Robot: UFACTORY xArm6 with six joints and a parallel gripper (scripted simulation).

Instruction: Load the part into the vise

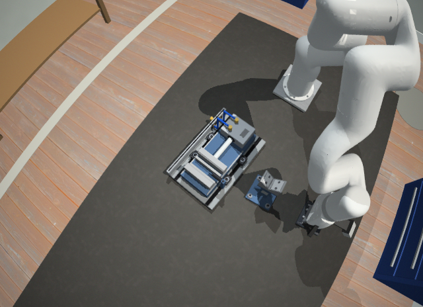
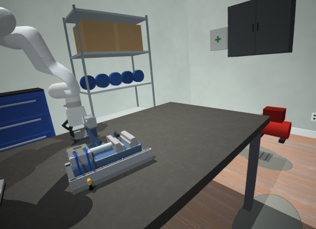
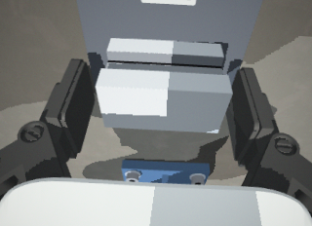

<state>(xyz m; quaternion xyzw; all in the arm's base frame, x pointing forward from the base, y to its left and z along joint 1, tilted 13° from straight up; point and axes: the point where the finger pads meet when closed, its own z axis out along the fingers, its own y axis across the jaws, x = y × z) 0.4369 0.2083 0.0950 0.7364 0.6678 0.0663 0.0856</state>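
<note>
Now: the part 10 mm to the left of my hand and 10 mm below it. The rest, counted from my hand: white cylinder rod 60 mm behind, 360 mm to the right, 40 mm above; infeed plate 10 mm to the left, 30 mm below; work stop 30 mm ahead, 330 mm to the right, 50 mm above.
</note>
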